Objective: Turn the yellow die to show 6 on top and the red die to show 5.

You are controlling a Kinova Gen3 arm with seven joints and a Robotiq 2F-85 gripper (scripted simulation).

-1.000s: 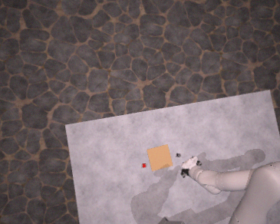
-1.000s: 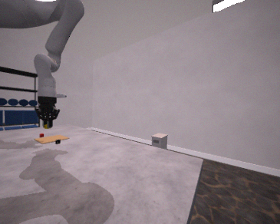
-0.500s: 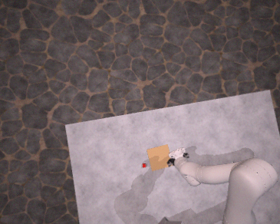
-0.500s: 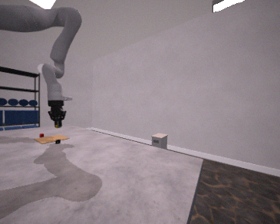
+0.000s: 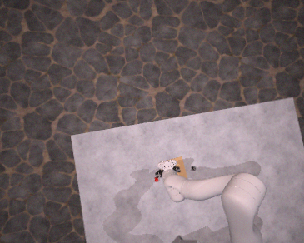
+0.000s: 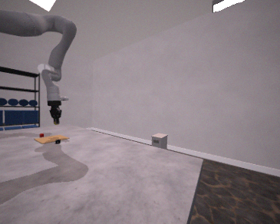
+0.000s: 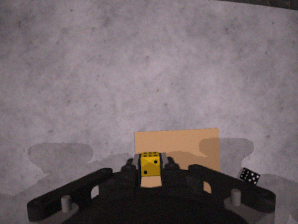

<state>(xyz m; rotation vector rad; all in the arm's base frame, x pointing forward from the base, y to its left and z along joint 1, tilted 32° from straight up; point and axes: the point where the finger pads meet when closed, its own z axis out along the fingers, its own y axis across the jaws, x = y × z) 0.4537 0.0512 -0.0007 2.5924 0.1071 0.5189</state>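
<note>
My gripper is now 60 mm past the red die, 60 mm to the right of it and 100 mm above it. Also, from my hand: tan mat 40 mm behind, 50 mm to the right, 100 mm below; then yellow die 10 mm below; then black die 60 mm behind, 170 mm to the right, 100 mm below.
</note>
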